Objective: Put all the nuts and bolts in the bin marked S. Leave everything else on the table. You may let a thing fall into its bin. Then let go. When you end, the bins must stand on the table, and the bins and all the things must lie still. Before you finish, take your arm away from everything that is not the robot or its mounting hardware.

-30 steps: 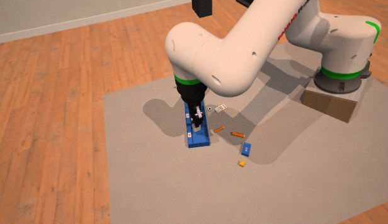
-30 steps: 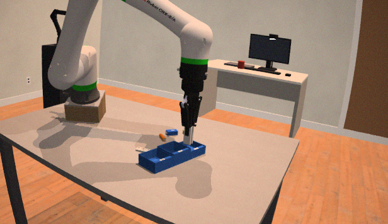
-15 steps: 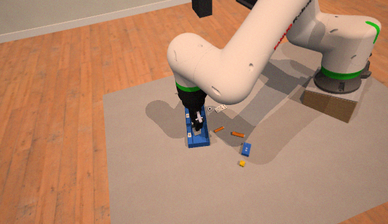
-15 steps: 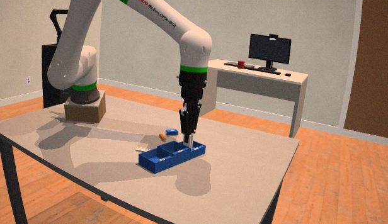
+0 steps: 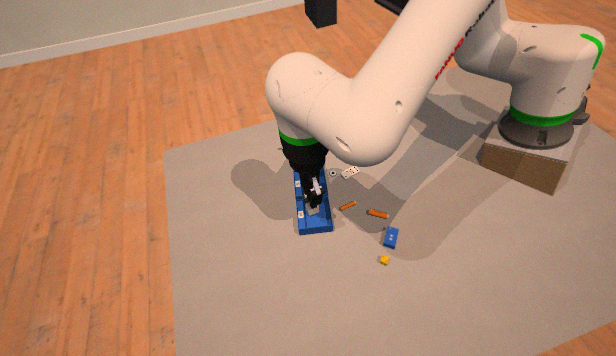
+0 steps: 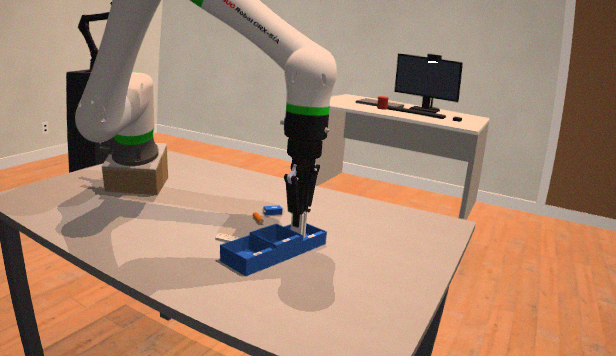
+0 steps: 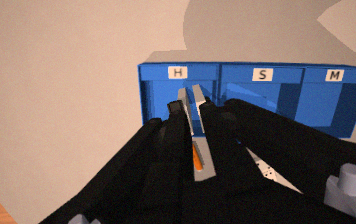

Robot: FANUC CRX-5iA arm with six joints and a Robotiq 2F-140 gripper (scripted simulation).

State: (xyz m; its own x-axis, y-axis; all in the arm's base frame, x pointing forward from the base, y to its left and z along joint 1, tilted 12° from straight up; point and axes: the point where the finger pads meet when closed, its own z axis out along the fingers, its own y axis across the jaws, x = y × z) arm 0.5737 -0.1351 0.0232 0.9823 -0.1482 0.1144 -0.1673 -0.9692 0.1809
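Right now the grey nut is 110 mm behind my hand, 80 mm to the right of it and 50 mm below it. Round my hand: blue bin 60 mm to the right, 30 mm below, 30 mm behind; then orange stick 90 mm behind, 40 mm below, 30 mm to the left; then white domino 150 mm behind, 60 mm to the right, 40 mm below.
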